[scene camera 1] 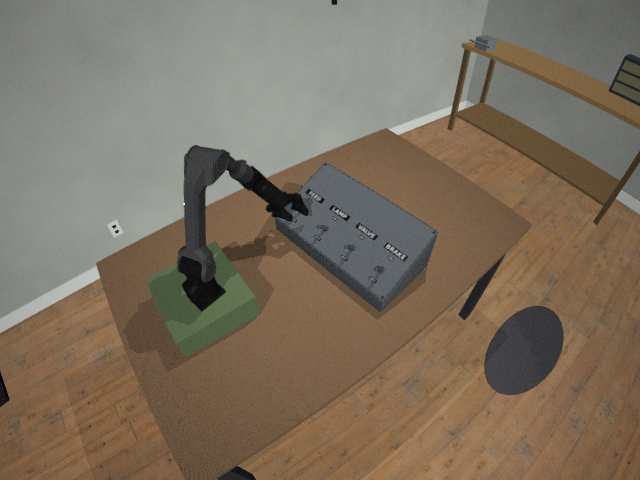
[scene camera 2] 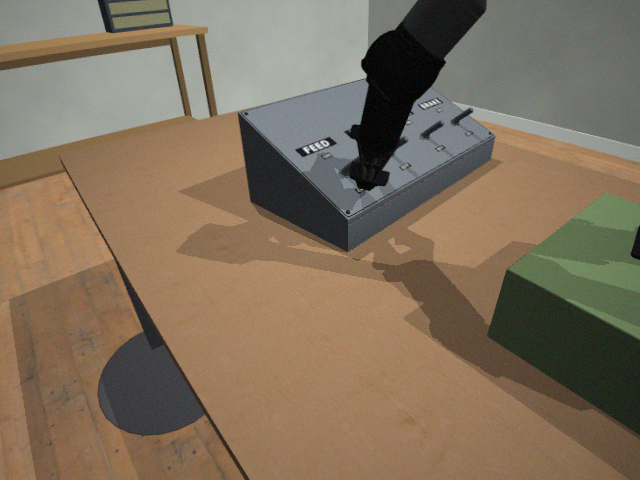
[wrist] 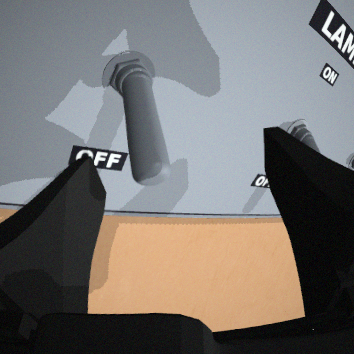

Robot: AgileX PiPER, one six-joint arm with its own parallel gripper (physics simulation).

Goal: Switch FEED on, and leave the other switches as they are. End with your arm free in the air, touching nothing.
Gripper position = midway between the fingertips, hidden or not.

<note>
In view: the gripper [scene camera 2: 369, 166] and a feed lever [wrist: 149, 162].
The gripper shows as well in scene camera 1 [scene camera 1: 299, 216] and in the wrist view [wrist: 178, 161].
</note>
